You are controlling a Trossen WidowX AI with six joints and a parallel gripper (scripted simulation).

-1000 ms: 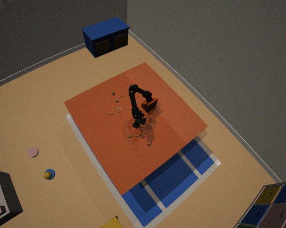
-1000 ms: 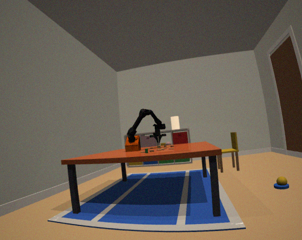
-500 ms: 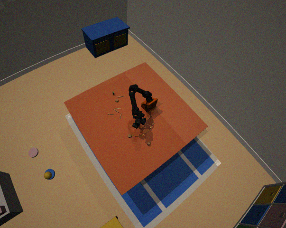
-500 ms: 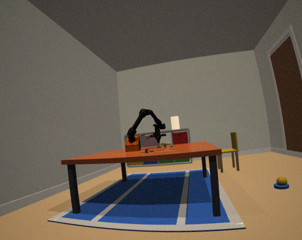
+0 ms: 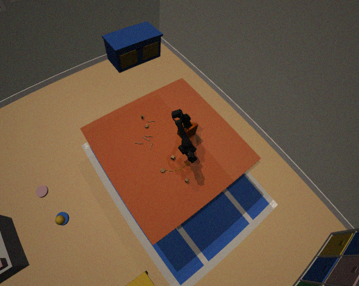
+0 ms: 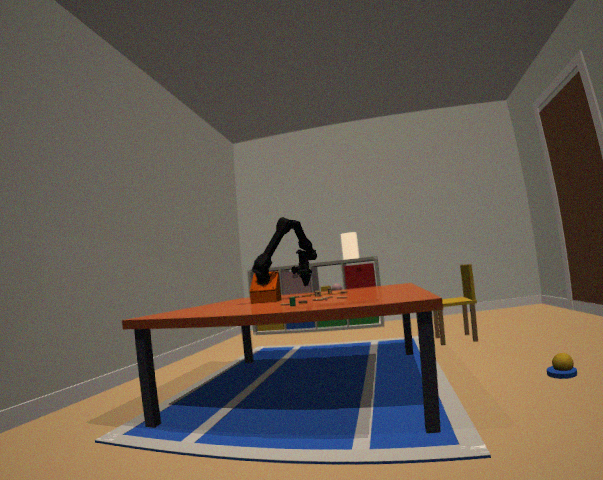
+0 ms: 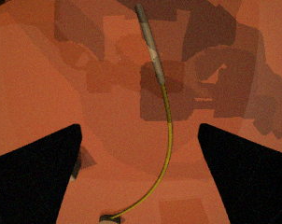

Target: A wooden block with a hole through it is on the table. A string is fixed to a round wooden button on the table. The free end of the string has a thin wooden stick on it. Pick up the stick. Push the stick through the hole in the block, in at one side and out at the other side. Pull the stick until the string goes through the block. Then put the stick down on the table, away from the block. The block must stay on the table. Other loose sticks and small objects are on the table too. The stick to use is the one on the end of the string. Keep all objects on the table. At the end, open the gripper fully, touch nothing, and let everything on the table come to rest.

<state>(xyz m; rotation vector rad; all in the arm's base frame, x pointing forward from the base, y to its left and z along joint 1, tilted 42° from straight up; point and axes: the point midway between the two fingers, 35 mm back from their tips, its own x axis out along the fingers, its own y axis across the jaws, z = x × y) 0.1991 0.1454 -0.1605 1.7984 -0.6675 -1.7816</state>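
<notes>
The thin wooden stick lies 40 mm behind my gripper tip, 20 mm to the left of it and 60 mm below it. The rest, counted from my gripper tip: green object: 50 mm ahead, 630 mm to the right, 50 mm below; then wooden block: 80 mm ahead, 90 mm to the right, 50 mm below.
</notes>
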